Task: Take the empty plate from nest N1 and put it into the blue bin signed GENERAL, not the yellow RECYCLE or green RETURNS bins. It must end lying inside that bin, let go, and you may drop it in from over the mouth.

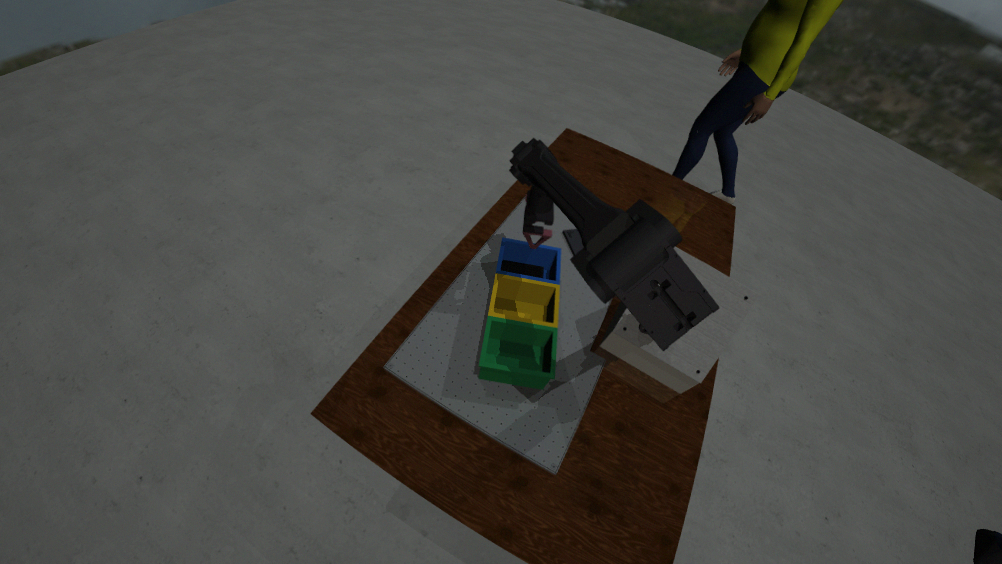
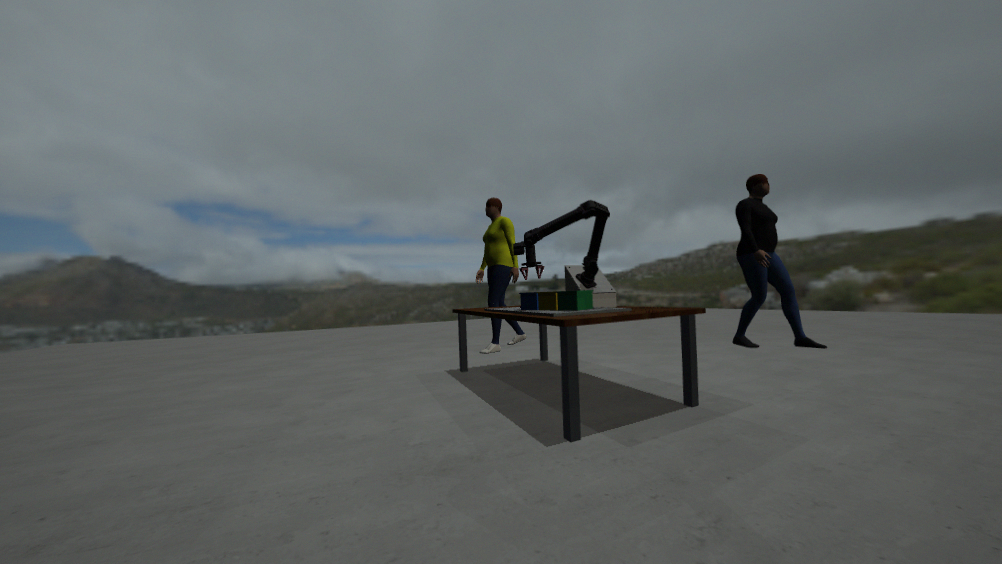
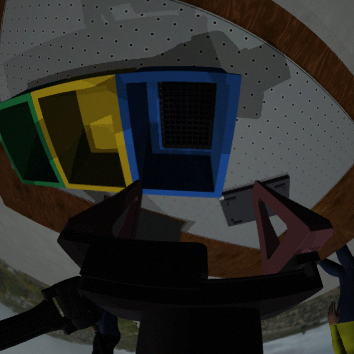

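Where they show: gripper, fingertip midpoint: [image 1: 533, 234] [image 2: 532, 279] [image 3: 197, 185]; arm's base at its link origin: [image 2: 585, 281].
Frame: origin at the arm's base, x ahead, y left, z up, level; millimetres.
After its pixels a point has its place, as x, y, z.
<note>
The black plate with a grid of small wells [image 1: 522, 268] {373, -75, -138} [image 3: 187, 115] {360, -58, -148} lies inside the blue bin [image 1: 499, 259] {431, -11, -58} [image 2: 528, 300] {434, -29, -104} [image 3: 230, 130] {392, -101, -58}, low down near one side wall. My gripper [image 1: 534, 245] {368, -68, 18} [image 2: 532, 278] {368, -68, 18} [image 3: 197, 185] {368, -68, 18} is open and empty, with its reddish fingers wide apart. It hangs above the blue bin's end of the row, apart from the plate. A dark flat fixture [image 1: 571, 241] {265, -262, -147} [image 3: 235, 210] {176, -229, -146} lies on the board beside the blue bin, with no plate on it; no N1 sign is readable. The GENERAL sign does not show.
The yellow bin [image 1: 515, 297] {356, 30, -138} [image 2: 546, 300] {403, 93, -105} [image 3: 102, 105] {344, 86, -152} adjoins the blue one, and the green bin [image 1: 511, 378] {283, 259, -116} [image 2: 574, 300] {360, 263, -108} stands beyond it. The arm's pale base block [image 1: 722, 294] {-116, -58, 80} stands nearby. A person in yellow [image 1: 774, 49] [image 2: 499, 241] and one in black [image 2: 757, 224] are near the table.
</note>
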